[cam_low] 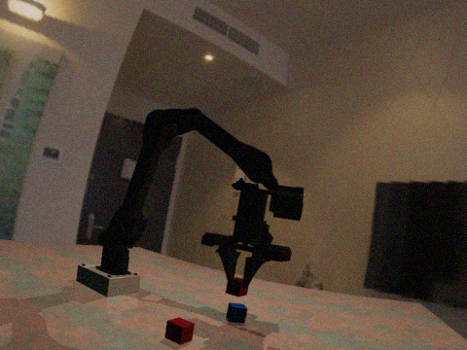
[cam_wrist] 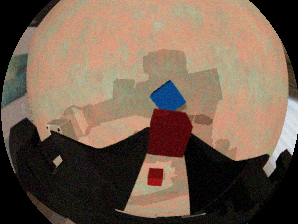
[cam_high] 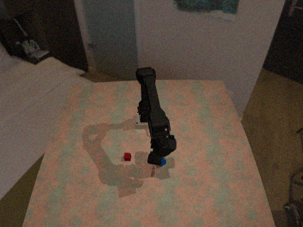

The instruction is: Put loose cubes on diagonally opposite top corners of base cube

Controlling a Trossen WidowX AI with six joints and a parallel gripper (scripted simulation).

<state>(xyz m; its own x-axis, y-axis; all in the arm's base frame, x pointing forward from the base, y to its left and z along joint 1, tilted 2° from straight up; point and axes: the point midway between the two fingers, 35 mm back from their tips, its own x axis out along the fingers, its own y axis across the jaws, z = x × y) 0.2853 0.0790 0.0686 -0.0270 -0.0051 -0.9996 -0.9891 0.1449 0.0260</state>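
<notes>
Right now the blue cube is 70 mm below my gripper tip and 20 mm to the left of it.
</notes>
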